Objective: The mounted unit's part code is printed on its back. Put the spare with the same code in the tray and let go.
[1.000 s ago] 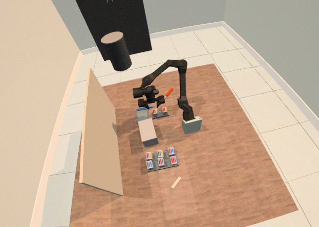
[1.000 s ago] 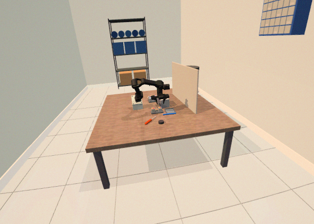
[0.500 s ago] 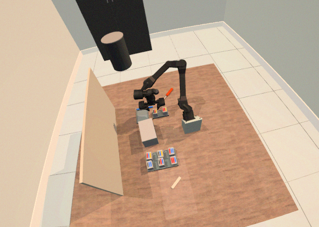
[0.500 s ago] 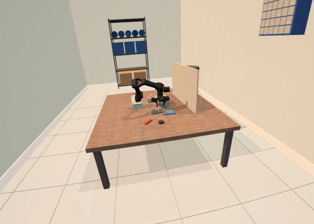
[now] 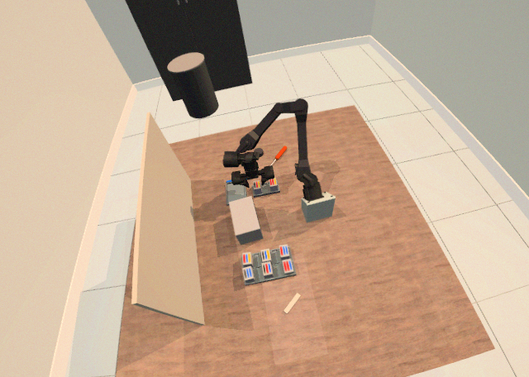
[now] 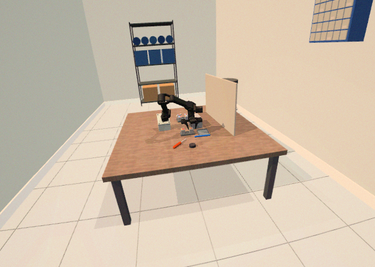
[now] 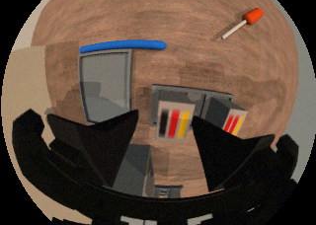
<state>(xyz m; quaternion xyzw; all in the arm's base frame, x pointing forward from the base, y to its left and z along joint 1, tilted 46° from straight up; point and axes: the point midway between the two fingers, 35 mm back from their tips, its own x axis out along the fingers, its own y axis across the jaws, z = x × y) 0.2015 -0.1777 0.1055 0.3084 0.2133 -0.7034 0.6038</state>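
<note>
The small holder lies 4 cm behind my gripper tip, 1 cm to the left of it and 3 cm below it. Round my gripper tip: grey tray (10 cm ahead, 3 cm to the right, 4 cm below); black puck (7 cm behind, 23 cm to the right, 3 cm below); mounted unit (9 cm ahead, 17 cm to the left, 1 cm above).
</note>
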